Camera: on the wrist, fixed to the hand. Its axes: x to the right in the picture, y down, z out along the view.
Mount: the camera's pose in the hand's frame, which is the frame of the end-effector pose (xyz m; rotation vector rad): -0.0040 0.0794 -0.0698 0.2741 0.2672 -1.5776
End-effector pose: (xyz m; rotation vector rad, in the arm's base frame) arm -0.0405 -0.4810 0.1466 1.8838 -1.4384 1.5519
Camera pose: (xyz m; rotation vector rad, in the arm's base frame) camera -0.1446 -0.4627 0.1417 1.8653 0.4971 0.9917
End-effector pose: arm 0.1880 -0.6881 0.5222 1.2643 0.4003 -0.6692
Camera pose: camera 0.2430 -0.6082 0.5643 1.1023 1.6266 -1.9082
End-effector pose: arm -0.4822 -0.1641 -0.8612 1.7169 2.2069 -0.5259
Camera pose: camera -0.4048 -0.1181 -0.8056 0.2531 -2.6504 0.7093
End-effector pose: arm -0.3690 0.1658 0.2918 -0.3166 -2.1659 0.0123
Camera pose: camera -0.2929 0.2340 0.3190 1.4581 -1.5909 -0.5650
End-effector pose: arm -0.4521 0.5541 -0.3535 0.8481 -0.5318 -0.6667
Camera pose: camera -0.3833 0.6304 -0.3283 1.5435 0.4429 -1.8826
